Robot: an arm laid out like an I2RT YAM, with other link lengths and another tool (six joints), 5 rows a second.
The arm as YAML. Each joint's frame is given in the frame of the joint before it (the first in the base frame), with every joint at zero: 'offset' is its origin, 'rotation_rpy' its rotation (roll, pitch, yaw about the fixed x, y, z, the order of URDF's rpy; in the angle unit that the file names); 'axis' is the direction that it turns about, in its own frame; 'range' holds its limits. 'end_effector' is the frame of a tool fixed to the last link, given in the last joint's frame.
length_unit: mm
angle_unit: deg
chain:
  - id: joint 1
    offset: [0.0, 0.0, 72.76]
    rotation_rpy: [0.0, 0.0, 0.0]
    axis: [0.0, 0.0, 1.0]
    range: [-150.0, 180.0]
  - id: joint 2
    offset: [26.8, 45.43, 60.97]
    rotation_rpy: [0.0, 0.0, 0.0]
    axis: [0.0, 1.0, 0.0]
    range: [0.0, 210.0]
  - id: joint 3
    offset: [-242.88, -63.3, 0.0]
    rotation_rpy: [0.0, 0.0, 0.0]
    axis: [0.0, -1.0, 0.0]
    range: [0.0, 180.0]
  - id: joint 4
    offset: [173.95, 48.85, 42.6]
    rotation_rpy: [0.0, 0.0, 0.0]
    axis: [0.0, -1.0, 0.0]
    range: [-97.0, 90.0]
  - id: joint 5
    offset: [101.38, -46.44, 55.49]
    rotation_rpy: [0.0, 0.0, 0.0]
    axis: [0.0, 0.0, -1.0]
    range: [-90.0, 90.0]
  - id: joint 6
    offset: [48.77, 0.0, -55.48]
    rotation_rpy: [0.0, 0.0, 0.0]
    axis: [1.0, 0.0, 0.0]
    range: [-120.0, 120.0]
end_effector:
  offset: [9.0, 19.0, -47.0]
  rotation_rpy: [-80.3, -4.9, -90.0]
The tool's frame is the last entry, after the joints.
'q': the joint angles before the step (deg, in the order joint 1, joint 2, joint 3, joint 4, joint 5, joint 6). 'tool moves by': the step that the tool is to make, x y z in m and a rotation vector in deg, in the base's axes. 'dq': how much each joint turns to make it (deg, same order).
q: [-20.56, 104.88, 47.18, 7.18, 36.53, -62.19]
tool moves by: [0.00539, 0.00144, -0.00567, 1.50, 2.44, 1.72]
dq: [0.64, 2.14, 1.89, -2.20, -1.11, -0.62]
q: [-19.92, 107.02, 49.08, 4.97, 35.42, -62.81]
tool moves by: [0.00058, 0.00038, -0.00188, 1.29, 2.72, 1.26]
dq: [0.13, 0.90, 1.51, -3.08, -0.90, -0.91]
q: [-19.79, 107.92, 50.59, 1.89, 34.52, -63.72]
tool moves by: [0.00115, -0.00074, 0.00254, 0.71, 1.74, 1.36]
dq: [0.00, 0.00, 1.43, -2.57, -0.83, -1.31]
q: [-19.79, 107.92, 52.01, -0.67, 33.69, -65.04]
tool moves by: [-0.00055, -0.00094, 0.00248, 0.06, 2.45, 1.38]
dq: [-0.02, 0.00, 0.96, -2.22, -0.11, -1.92]
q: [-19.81, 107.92, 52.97, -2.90, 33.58, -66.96]
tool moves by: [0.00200, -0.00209, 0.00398, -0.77, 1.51, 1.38]
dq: [0.00, -0.02, 0.93, -0.89, 0.31, -2.20]
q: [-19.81, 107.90, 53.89, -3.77, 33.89, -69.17]
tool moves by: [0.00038, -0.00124, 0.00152, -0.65, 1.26, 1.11]
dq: [0.00, 0.02, 0.06, 0.00, 0.28, -1.81]
